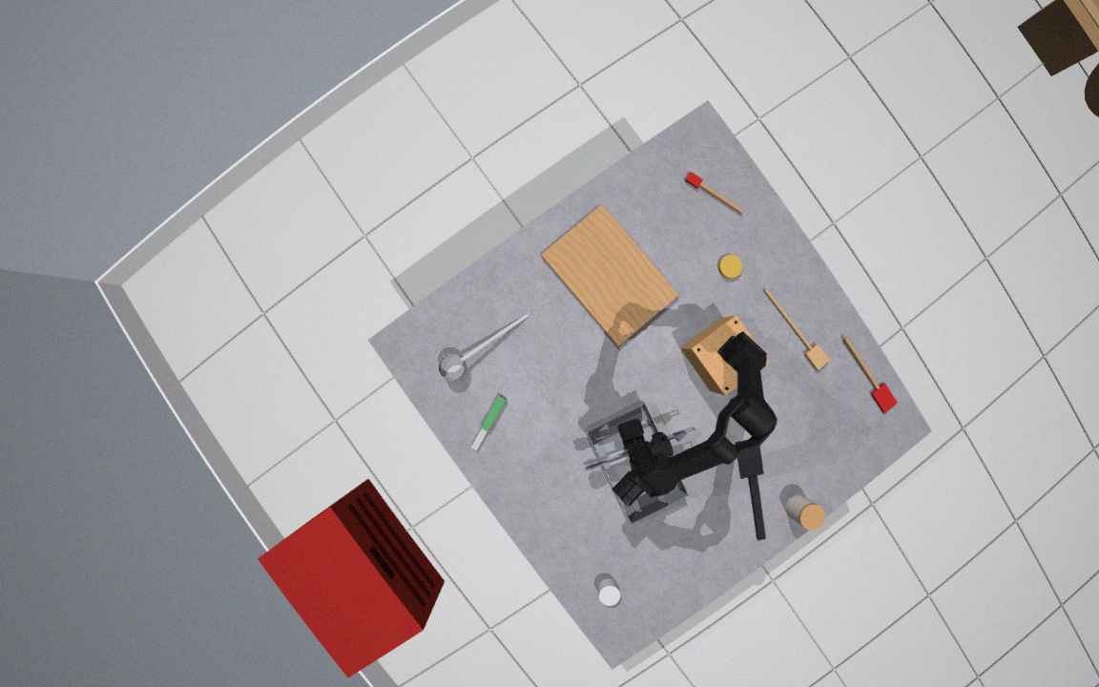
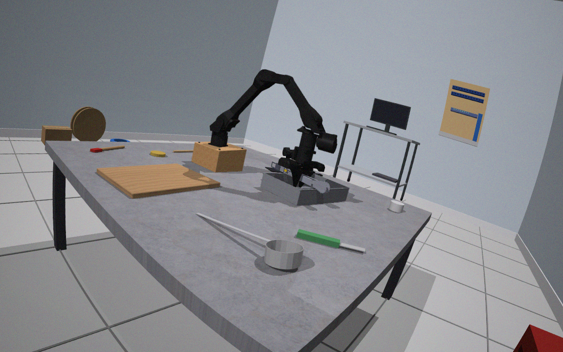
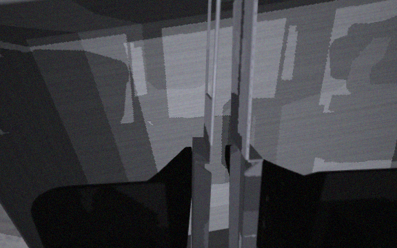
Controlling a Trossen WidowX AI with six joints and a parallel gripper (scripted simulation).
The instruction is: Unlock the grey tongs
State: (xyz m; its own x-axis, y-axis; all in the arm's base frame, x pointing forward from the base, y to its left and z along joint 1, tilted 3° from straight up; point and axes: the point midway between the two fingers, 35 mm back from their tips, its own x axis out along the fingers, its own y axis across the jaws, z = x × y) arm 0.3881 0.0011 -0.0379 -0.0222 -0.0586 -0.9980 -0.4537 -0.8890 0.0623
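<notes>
The grey roasting tin lies 4 cm to the left of my gripper tip and 2 cm ahead of it. Round my gripper tip: black spatula (37 cm to the left, 18 cm behind, 2 cm below); then wooden board (40 cm to the right, 32 cm behind, 2 cm below); then green-handled tool (34 cm to the right, 26 cm ahead, 2 cm below).
</notes>
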